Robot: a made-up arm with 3 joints.
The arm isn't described. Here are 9 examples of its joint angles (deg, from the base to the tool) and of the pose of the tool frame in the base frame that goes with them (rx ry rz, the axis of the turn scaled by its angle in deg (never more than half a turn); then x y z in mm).
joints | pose
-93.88 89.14 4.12 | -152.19 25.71 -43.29 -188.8 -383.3 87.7
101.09 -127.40 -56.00 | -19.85 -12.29 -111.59 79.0 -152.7 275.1
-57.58 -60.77 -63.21 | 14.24 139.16 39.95 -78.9 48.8 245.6
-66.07 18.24 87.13 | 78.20 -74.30 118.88 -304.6 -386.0 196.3
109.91 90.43 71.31 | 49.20 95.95 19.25 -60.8 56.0 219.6
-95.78 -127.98 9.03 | -68.81 -121.93 21.55 -76.1 -78.5 69.8
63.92 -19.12 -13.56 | -11.63 58.99 119.32 -317.2 -171.3 336.7
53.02 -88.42 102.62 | 133.42 -60.62 -48.19 -275.9 -346.9 149.8
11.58 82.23 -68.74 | -61.08 -8.27 57.10 -417.5 -73.5 20.3
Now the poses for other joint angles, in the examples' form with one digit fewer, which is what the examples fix.
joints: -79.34 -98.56 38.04
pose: -14.0 -111.4 17.3 -229 -17 163
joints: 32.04 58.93 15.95
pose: -37.0 65.6 16.5 -244 33 71
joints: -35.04 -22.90 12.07
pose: -71.5 159.3 12.2 -340 -68 136
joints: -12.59 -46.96 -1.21
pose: -40.4 159.5 68.0 -275 -20 260
